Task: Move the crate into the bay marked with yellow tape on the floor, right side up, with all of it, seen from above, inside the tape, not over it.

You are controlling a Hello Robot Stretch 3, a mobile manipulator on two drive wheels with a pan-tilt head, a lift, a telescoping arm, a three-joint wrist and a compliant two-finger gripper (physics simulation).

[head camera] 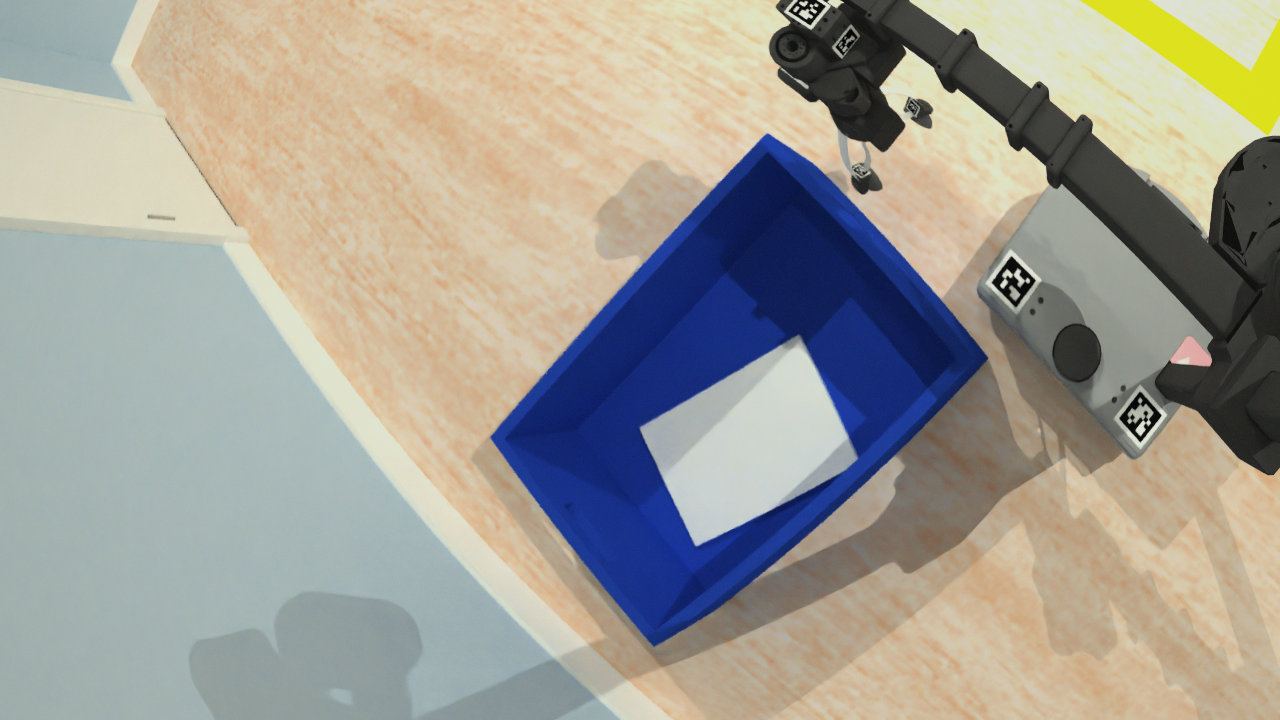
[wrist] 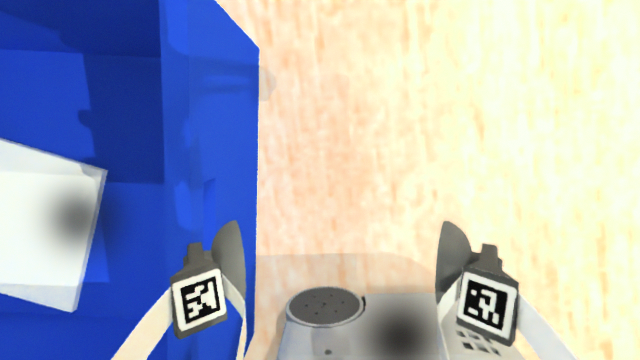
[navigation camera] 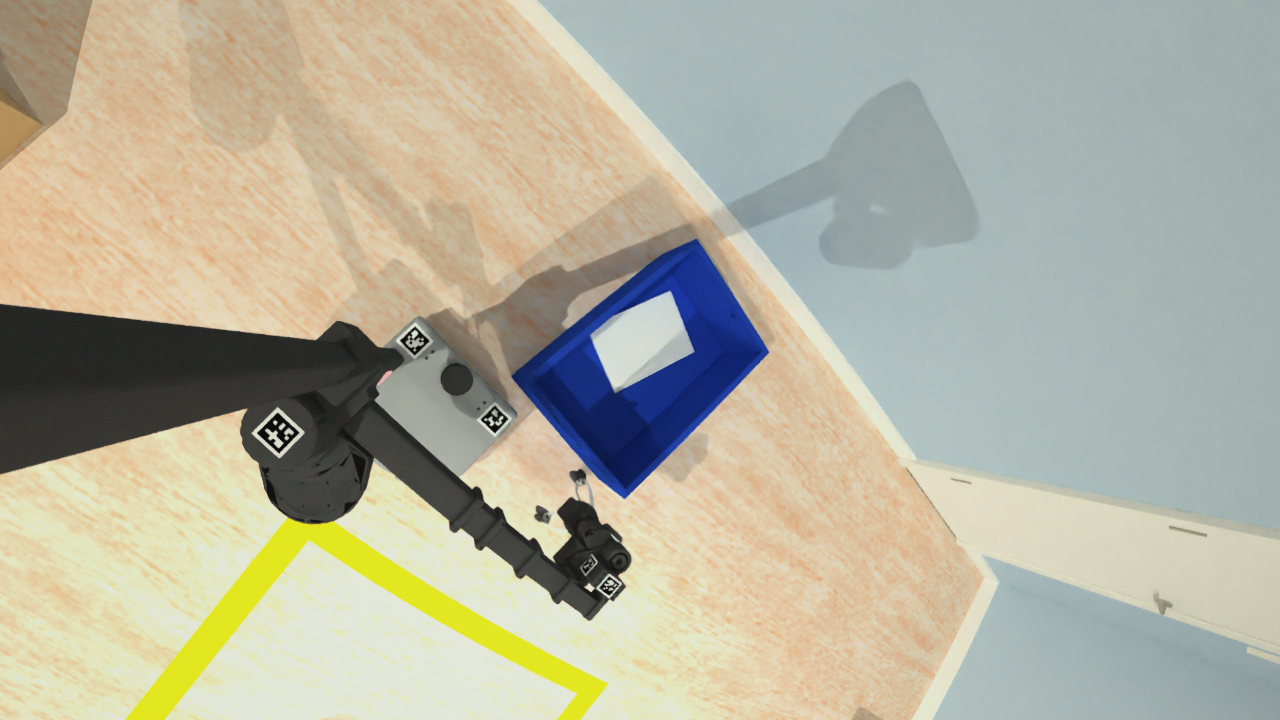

Labels:
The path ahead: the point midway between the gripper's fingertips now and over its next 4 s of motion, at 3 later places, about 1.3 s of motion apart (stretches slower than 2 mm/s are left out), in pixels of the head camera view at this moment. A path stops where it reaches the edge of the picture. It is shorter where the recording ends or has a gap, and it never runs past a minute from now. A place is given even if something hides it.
The gripper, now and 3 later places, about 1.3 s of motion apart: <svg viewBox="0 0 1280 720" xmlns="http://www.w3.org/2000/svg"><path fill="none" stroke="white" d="M897 150L871 183L848 210L865 220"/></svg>

